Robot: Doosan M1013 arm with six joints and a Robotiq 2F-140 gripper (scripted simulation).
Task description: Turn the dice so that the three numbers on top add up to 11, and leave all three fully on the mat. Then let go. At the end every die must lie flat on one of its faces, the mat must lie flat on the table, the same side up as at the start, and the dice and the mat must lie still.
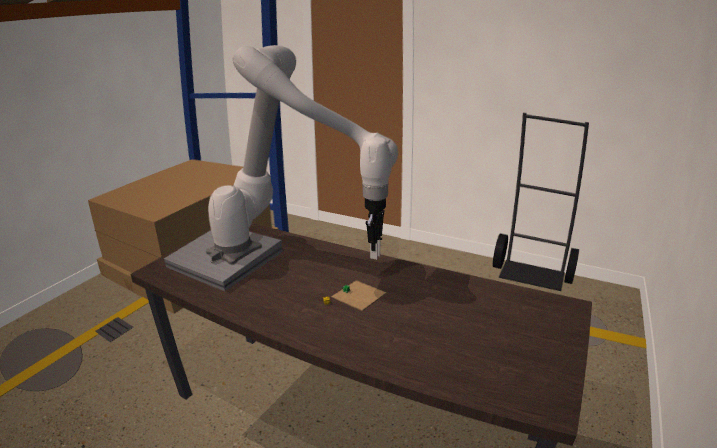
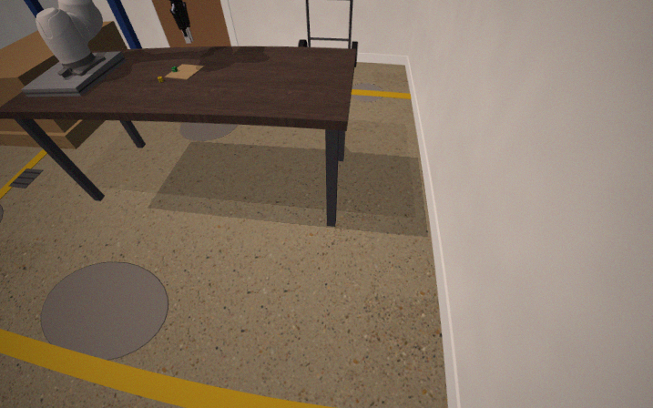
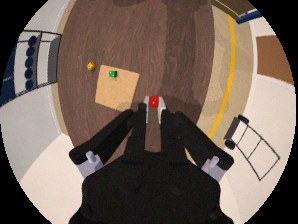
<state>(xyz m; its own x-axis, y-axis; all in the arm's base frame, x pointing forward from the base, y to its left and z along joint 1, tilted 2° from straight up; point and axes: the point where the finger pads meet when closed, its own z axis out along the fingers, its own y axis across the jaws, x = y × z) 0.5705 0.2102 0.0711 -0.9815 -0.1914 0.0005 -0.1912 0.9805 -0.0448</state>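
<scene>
Right now the red die is 3 cm below my hand. Round my hand: green die (4 cm behind, 14 cm to the right, 11 cm below); then tan mat (1 cm ahead, 13 cm to the right, 13 cm below); then yellow die (5 cm behind, 23 cm to the right, 12 cm below).
</scene>
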